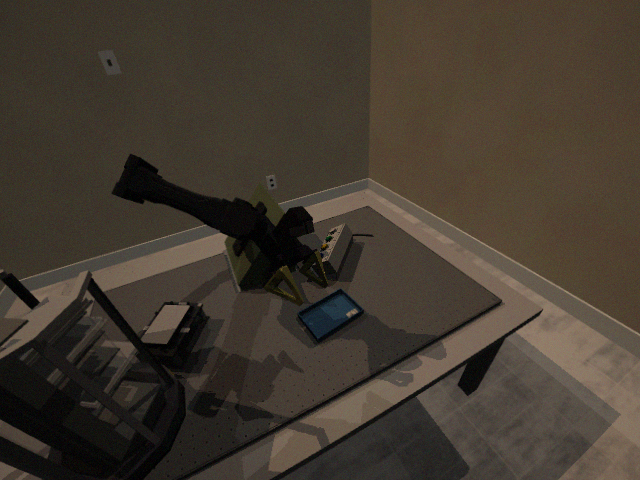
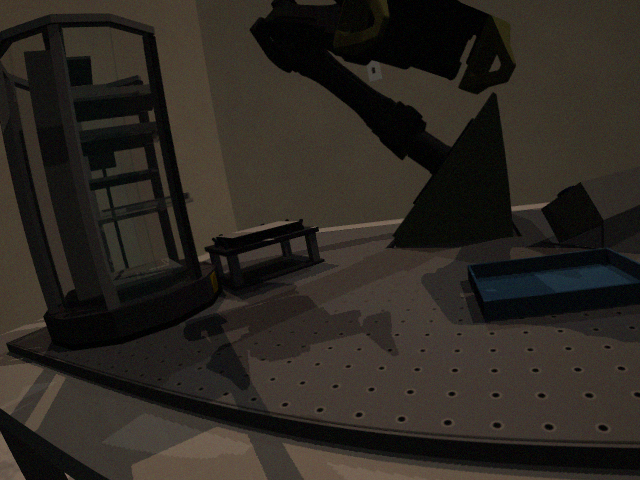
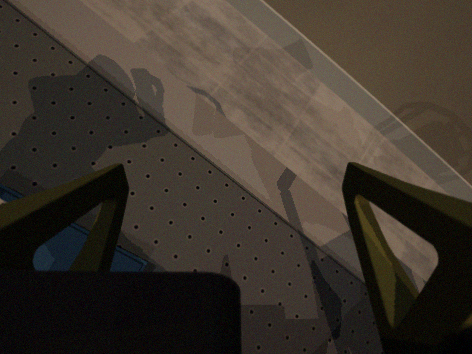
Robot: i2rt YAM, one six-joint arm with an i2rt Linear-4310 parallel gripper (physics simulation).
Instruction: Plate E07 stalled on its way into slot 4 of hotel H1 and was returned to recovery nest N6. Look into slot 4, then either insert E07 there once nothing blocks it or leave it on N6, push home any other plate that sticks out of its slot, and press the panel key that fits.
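Frame: origin at the arm's base, x ahead, y left, z up, level; metres.
Seen in the pictures: gripper, fingertip midpoint: (image 1: 315, 294) (image 2: 451, 50) (image 3: 235, 175); arm's base at its link origin: (image 2: 447, 164).
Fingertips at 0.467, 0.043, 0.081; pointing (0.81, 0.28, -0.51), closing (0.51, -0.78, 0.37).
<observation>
Offsets run from my fingertips to a thing's middle, as dx, dy, dz. "spot": to the spot under its first point. Level surfaces: height alone.
My gripper (image 1: 314, 294) (image 2: 400, 67) (image 3: 235, 175) is open and empty, high above the board near the blue tray. A plate with a pale top @[-0.224, -0.341, -0.138] (image 1: 165, 324) (image 2: 263, 230) lies on the dark recovery nest @[spot: -0.253, -0.258, -0.179] (image 2: 314, 248) beside the hotel; its label is unreadable. The hotel @[-0.042, -0.456, -0.008] (image 1: 124, 320) (image 2: 85, 180) has several levels behind dark posts. On a lower level, a thin clear plate @[spot: -0.066, -0.338, -0.057] (image 2: 180, 197) sticks out past the right post. Slot numbers and the inside of slot 4 cannot be made out. The key panel @[-0.308, +0.198, -0.163] (image 1: 338, 253) (image 2: 573, 211) has several coloured keys; their labels are unreadable.
A shallow blue tray @[-0.090, +0.069, -0.196] (image 1: 330, 315) (image 2: 558, 297) (image 3: 125, 262) lies on the perforated board @[dz -0.205] (image 1: 413, 289) (image 2: 454, 382) in front of the arm, with small pale pieces at one end. The green wedge-shaped arm base (image 2: 460, 196) stands between nest and panel. Walls rise behind the table.
</observation>
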